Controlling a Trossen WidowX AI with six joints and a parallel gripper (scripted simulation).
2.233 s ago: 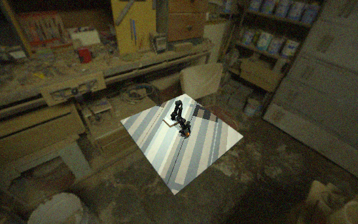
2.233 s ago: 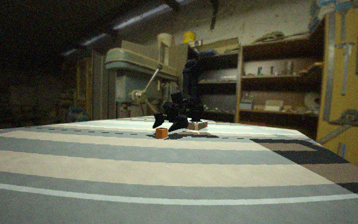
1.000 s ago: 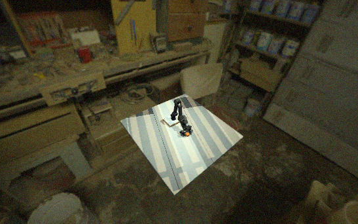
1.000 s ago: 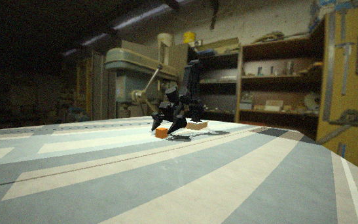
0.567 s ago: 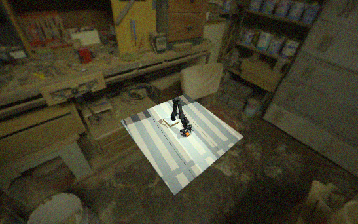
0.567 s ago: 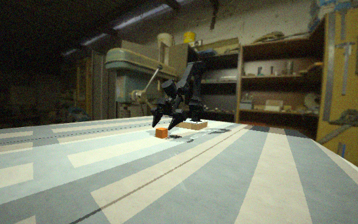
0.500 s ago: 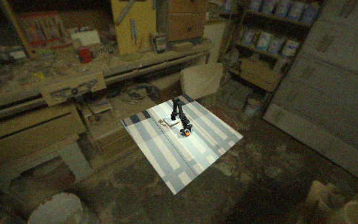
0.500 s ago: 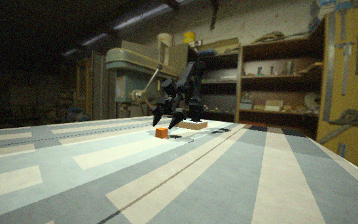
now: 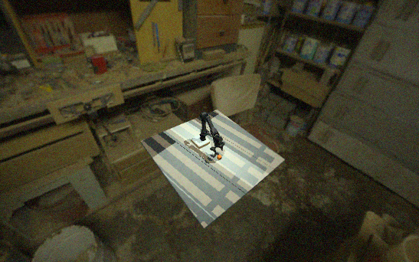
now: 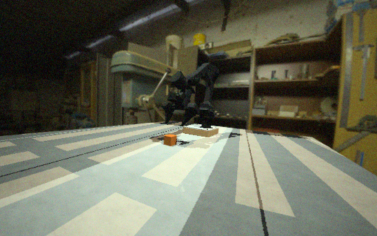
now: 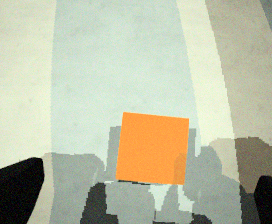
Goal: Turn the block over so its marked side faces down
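Right now the small orange block is 10 mm ahead of my gripper tip and 70 mm below it.
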